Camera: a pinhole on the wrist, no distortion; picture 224 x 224 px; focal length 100.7 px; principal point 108.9 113.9 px. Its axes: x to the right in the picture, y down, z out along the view. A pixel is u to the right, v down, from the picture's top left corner.
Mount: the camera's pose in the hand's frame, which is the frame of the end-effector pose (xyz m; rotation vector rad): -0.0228 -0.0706 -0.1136 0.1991 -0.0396 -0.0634
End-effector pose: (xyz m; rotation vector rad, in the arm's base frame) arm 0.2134 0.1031 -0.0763 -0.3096 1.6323 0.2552
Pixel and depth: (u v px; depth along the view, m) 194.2 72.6 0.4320
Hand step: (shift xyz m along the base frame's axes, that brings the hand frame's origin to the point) 0.3684 -0.2464 -0.3281
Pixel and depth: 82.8 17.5 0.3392
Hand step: 0.3086 -0.3613 0.1405
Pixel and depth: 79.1 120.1 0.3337
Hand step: 0.2480 -0.0218 0.1189
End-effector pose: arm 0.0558 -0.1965 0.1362 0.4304 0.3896 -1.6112
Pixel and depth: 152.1 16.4 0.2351
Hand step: -0.3521 -0.0548 0.0368
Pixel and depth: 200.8 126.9 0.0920
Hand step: -0.0855 -0.0339 -0.0448
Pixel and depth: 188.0 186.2 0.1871
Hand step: 0.0012 -0.1577 0.0270
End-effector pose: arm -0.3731 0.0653 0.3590 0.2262 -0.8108 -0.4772
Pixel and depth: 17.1 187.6 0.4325
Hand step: -0.4548 0.3570 0.0421
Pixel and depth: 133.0 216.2 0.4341
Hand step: -0.1602 0.1858 0.4263
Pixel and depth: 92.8 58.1 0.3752
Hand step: -0.3324 -0.2473 -0.0577
